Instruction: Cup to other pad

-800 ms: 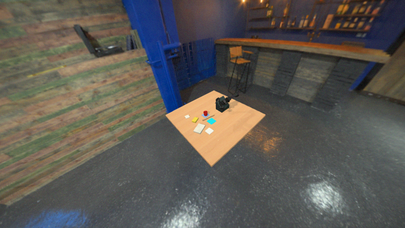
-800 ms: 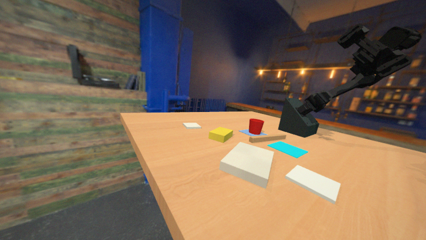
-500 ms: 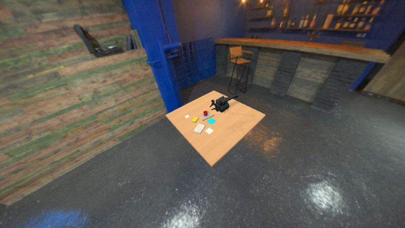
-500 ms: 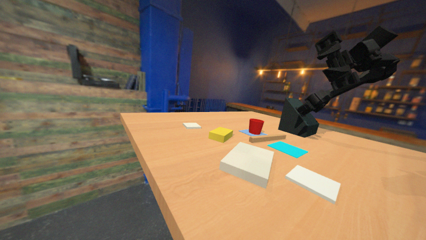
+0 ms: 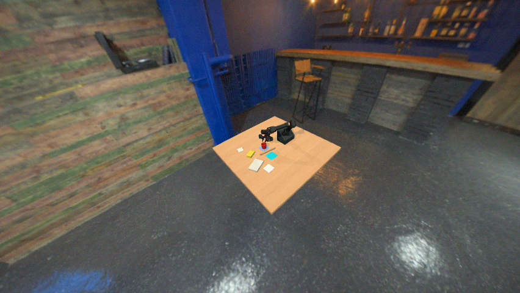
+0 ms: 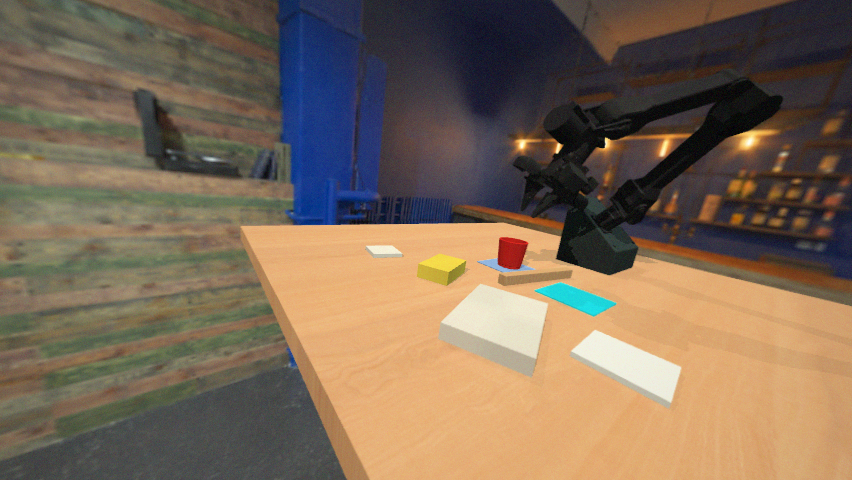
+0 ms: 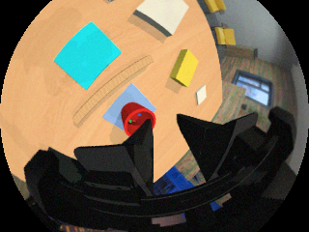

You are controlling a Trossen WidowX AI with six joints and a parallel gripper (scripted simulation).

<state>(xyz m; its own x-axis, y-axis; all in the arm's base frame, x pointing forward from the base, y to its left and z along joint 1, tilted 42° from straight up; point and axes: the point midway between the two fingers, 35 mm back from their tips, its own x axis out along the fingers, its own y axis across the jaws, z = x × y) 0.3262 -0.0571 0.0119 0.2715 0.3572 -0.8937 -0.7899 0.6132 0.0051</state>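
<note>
My gripper tip is now 11 cm above the red cup, 4 cm to the left of it and 3 cm past it. The rest, counted from my gripper tip: yellow block: 19 cm ahead, 14 cm below, 6 cm to the right; then wooden bar: 15 cm below, 5 cm to the left, 2 cm behind; then cyan pad: 16 cm below, 15 cm to the left.
</note>
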